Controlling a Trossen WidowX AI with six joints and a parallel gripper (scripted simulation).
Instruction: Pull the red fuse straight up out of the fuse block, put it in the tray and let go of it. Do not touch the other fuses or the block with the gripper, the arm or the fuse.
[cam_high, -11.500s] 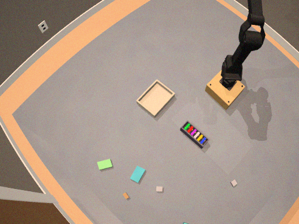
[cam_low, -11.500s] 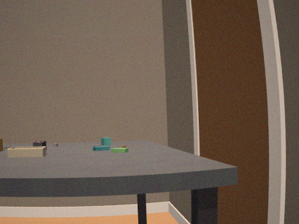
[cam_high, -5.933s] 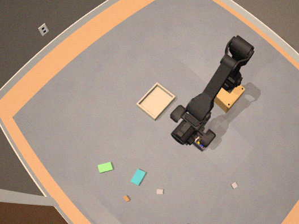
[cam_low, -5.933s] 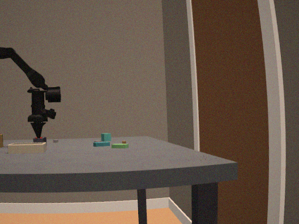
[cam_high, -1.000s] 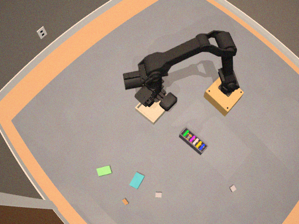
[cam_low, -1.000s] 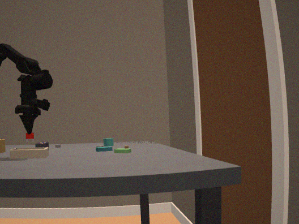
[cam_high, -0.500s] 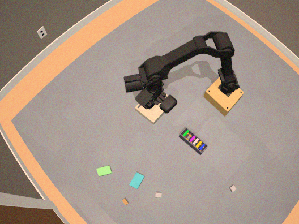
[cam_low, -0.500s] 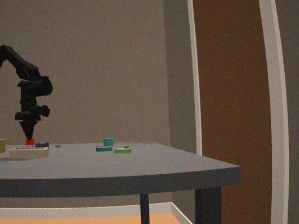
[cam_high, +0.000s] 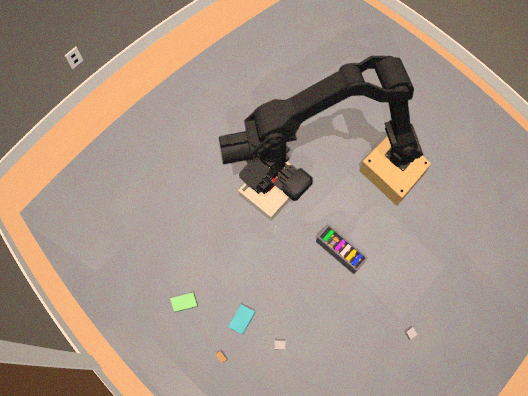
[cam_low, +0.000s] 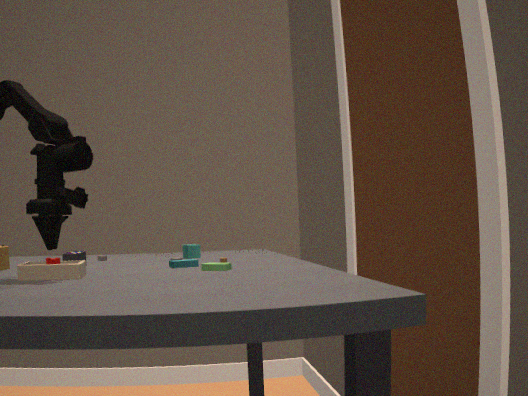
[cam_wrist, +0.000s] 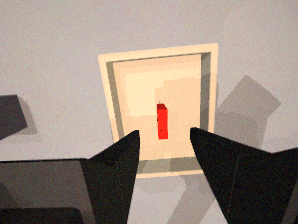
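Now: gripper tip 30 mm above the red fuse. Round my gripper tip: small orange cube: 380 mm ahead, 200 mm to the left, 50 mm below; cream tray: 50 mm below; green block: 350 mm ahead, 40 mm to the left, 50 mm below.
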